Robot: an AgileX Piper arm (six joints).
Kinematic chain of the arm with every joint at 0, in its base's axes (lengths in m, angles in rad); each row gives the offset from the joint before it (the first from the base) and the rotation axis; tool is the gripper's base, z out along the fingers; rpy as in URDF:
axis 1: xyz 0 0 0.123 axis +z
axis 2: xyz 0 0 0 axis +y
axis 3: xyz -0.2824 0 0.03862 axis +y
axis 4: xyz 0.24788 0 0.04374 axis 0.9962 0 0.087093
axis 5: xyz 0 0 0 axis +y
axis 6: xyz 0.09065 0 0.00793 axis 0.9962 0 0.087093
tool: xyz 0 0 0 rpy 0 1.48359 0
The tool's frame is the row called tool.
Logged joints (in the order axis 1, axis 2, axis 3, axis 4, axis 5, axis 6), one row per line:
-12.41 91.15 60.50 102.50 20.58 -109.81
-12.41 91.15 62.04 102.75 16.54 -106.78
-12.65 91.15 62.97 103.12 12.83 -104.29
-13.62 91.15 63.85 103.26 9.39 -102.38
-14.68 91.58 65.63 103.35 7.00 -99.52
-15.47 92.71 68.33 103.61 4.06 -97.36
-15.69 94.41 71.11 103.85 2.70 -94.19
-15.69 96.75 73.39 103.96 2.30 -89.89
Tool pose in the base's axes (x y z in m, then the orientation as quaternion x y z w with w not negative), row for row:
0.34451 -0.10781 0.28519 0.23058 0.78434 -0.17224 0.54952
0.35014 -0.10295 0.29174 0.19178 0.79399 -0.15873 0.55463
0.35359 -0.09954 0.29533 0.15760 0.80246 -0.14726 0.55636
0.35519 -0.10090 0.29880 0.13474 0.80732 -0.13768 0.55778
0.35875 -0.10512 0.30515 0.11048 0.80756 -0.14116 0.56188
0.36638 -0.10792 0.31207 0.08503 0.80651 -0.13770 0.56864
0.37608 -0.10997 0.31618 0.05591 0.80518 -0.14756 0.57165
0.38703 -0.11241 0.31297 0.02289 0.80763 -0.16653 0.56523
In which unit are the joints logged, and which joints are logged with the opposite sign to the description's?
The joints are logged in degrees. Opposite sign: axis 3, axis 4, axis 6.
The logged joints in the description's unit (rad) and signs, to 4 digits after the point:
-0.2166 1.5909 -1.0559 -1.7890 0.3592 1.9165
-0.2166 1.5909 -1.0828 -1.7933 0.2887 1.8637
-0.2208 1.5909 -1.0990 -1.7998 0.2239 1.8202
-0.2377 1.5909 -1.1144 -1.8022 0.1639 1.7869
-0.2562 1.5984 -1.1455 -1.8038 0.1222 1.7370
-0.2700 1.6181 -1.1926 -1.8083 0.0709 1.6993
-0.2738 1.6478 -1.2411 -1.8125 0.0471 1.6439
-0.2738 1.6886 -1.2809 -1.8144 0.0401 1.5689

